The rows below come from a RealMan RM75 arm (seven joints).
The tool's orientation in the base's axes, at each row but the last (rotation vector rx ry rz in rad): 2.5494 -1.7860 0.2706; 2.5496 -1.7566 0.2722; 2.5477 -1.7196 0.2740; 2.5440 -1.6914 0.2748; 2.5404 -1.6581 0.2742; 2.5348 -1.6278 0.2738; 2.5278 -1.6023 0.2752; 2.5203 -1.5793 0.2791; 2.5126 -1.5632 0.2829; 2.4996 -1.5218 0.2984; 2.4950 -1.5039 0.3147
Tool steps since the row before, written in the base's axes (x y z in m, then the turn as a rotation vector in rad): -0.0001 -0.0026 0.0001 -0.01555 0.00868 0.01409; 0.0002 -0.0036 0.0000 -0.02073 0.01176 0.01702; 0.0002 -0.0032 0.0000 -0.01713 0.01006 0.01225; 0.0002 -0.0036 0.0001 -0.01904 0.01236 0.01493; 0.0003 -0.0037 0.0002 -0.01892 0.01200 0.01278; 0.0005 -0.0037 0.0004 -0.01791 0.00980 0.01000; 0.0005 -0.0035 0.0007 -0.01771 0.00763 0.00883; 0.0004 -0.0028 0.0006 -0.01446 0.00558 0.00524; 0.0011 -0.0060 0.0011 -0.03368 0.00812 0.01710; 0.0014 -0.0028 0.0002 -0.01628 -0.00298 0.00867; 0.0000 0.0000 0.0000 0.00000 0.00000 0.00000
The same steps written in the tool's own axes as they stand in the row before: 0.0024 0.0010 0.0002 -0.01111 0.01032 -0.01690; 0.0034 0.0011 0.0005 -0.01527 0.01382 -0.02082; 0.0030 0.0010 0.0005 -0.01325 0.01138 -0.01547; 0.0034 0.0012 0.0005 -0.01555 0.01215 -0.01868; 0.0035 0.0012 0.0005 -0.01562 0.01222 -0.01650; 0.0036 0.0011 0.0004 -0.01385 0.01222 -0.01326; 0.0034 0.0010 0.0001 -0.01212 0.01294 -0.01165; 0.0028 0.0009 0.0001 -0.00980 0.01078 -0.00745; 0.0059 0.0017 0.0005 -0.01737 0.02745 -0.02091; 0.0031 0.0000 0.0007 -0.00242 0.01640 -0.00861; 0.0000 0.0000 0.0000 0.00000 0.00000 0.00000
